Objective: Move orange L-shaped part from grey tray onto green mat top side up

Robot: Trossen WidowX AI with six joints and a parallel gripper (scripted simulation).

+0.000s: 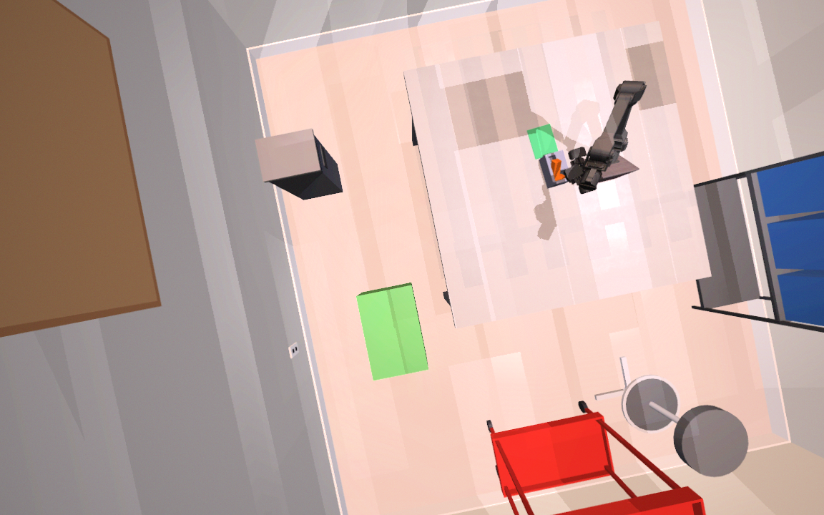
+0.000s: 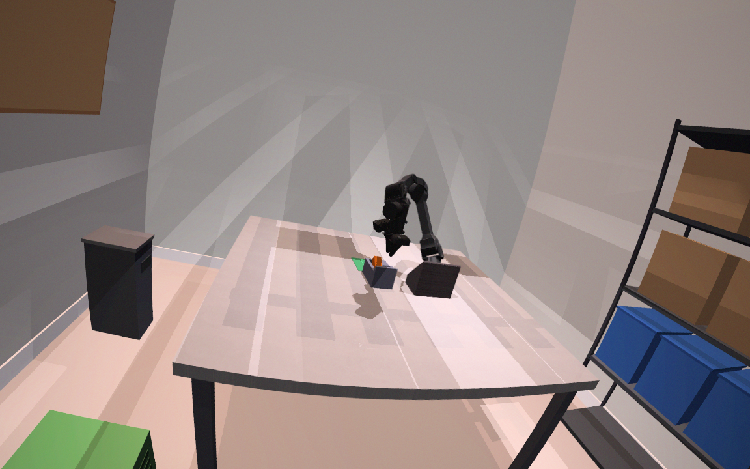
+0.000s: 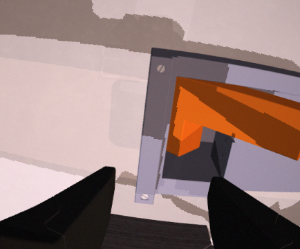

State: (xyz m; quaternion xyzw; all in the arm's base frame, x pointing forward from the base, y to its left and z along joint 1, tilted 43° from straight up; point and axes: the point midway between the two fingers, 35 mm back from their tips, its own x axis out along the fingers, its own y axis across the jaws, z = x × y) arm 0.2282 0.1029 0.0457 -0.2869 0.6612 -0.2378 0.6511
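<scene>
The orange L-shaped part lies 4 cm to the right of my gripper tip and 10 cm below it. Also, from my gripper tip: green mat (1 cm ahead, 22 cm to the right, 16 cm below); then tray (7 cm to the right, 15 cm below).
</scene>
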